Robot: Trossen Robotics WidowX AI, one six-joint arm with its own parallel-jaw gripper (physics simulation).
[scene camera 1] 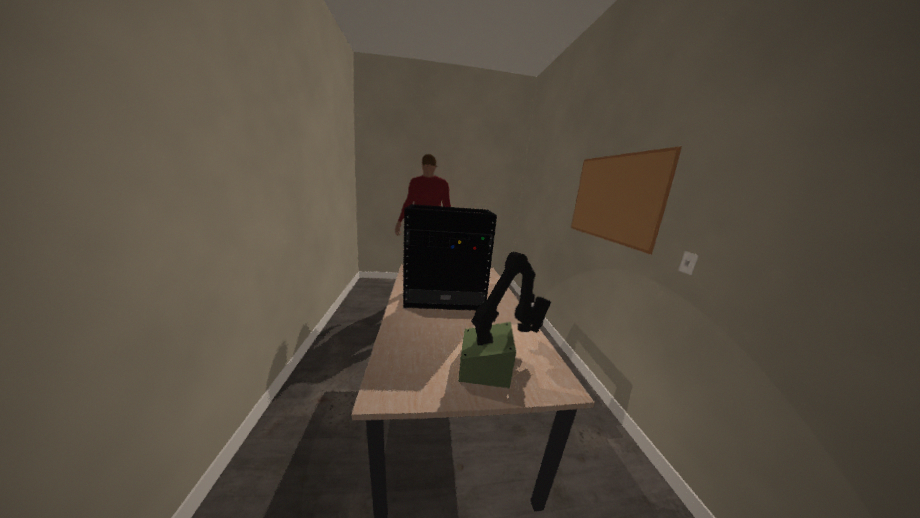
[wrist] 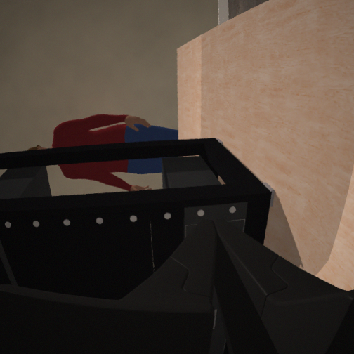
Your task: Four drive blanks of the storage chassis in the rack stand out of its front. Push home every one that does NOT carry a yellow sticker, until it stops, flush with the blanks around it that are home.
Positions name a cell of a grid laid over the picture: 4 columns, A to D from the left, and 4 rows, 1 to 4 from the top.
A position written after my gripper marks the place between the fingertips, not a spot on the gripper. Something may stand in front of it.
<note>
In view: my gripper (wrist: C3) and a black rack (scene camera 1: B3).
The black rack shows as well in the wrist view (wrist: B3).
</note>
